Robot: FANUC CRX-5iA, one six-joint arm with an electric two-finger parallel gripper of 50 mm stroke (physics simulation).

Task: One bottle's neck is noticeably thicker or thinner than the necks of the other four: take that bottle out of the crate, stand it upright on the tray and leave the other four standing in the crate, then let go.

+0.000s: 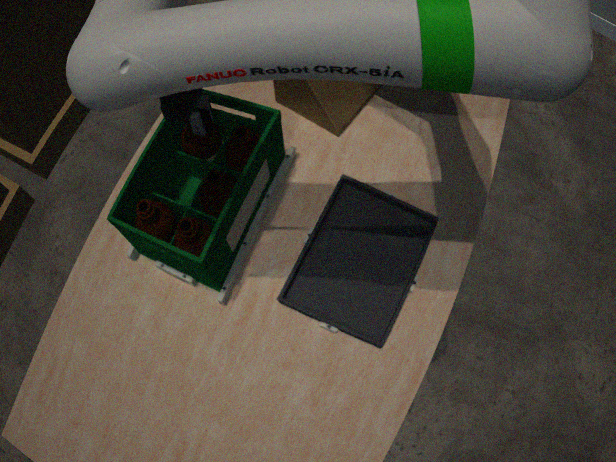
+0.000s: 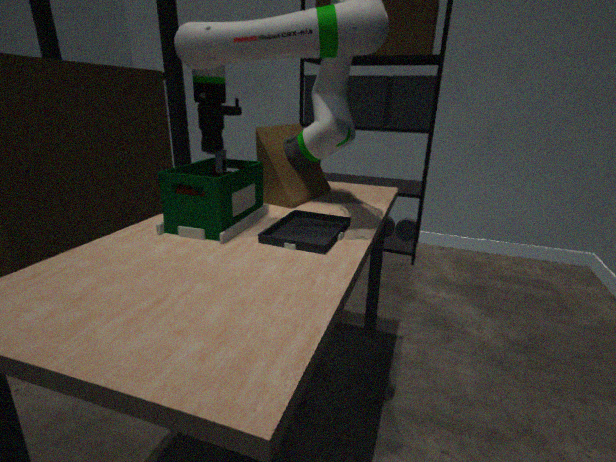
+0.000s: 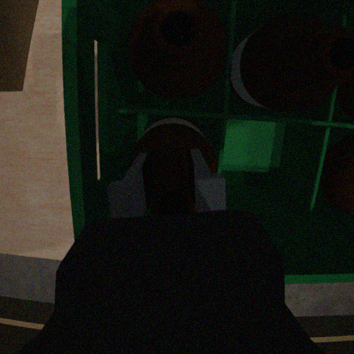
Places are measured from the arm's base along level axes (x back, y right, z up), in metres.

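Pixels of known places: gripper, fingertip midpoint: [image 1: 203,125] [image 2: 221,171]; arm's base at its link origin: [image 2: 297,154].
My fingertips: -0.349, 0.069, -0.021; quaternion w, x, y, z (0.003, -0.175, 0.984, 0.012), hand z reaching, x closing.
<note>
Ahead of a thing's pixels: the offset from my fingertips to its top centre, as dx, dy, dz. "spot": to the spot under its first point.
The green crate {-0.075, -0.048, +0.033} [image 1: 150,250] [image 2: 195,210] [image 3: 70,125] holds five brown bottles. My gripper [image 1: 198,127] [image 2: 220,164] [image 3: 169,167] points down inside it, shut on the neck of a bottle {-0.005, +0.016, +0.021} [image 1: 199,143] [image 3: 172,137] in the far-left compartment. That bottle looks upright; its neck is hidden between the fingers and its base cannot be seen. The others are a bottle {+0.016, -0.076, +0.020} [image 1: 242,142] [image 3: 177,60] beside it, a dark middle bottle {-0.070, -0.092, +0.020} [image 1: 217,187] [image 3: 290,65], and two near bottles {-0.174, -0.025, +0.020} [image 1: 152,217] {-0.156, -0.107, +0.020} [image 1: 194,235]. The left middle compartment is empty. The dark tray {spot: -0.028, -0.323, -0.138} [image 1: 350,270] [image 2: 305,230] bears no bottle.
A brown wedge-shaped block [image 1: 335,107] [image 2: 280,170] [image 3: 15,45] stands behind the crate and tray. Light rails [image 1: 250,220] [image 2: 245,225] run along the crate's foot. The robot's white forearm [image 1: 300,45] [image 2: 270,40] reaches over the far end of the crate. A shelf rack [image 2: 431,131] stands behind the table.
</note>
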